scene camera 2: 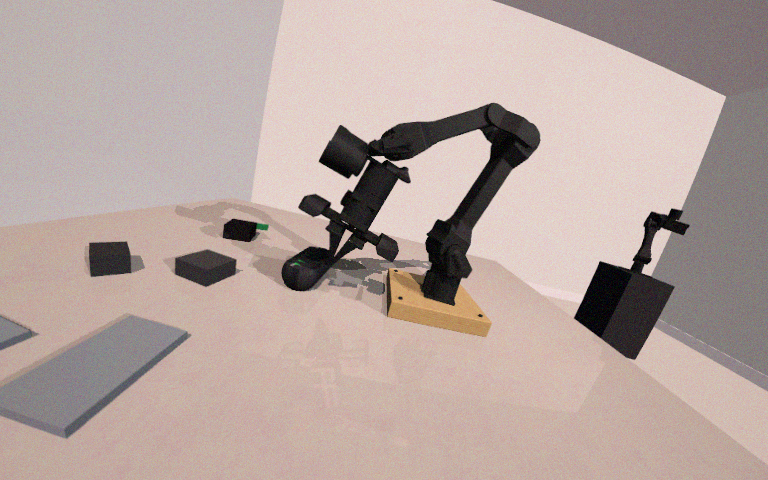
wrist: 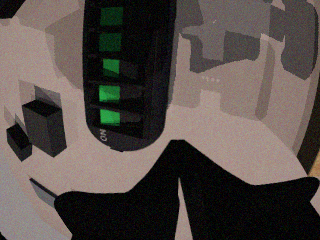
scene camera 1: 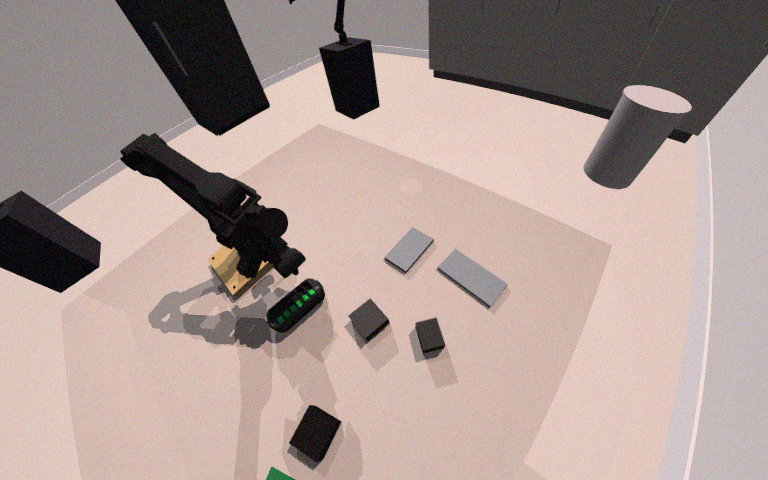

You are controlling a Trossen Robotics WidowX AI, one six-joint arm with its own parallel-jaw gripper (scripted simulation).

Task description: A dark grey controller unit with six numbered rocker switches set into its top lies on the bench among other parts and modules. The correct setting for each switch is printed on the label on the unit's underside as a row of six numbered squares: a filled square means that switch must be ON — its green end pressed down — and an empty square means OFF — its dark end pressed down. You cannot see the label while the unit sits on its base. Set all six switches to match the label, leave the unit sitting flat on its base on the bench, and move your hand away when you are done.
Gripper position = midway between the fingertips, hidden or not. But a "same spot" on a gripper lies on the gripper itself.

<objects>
The gripper shows in scene camera 2, in the wrist view and in scene camera 1 [296, 274]. One and the same spot on the gripper: [wrist: 213, 196] is [scene camera 2: 345, 242].
</objects>
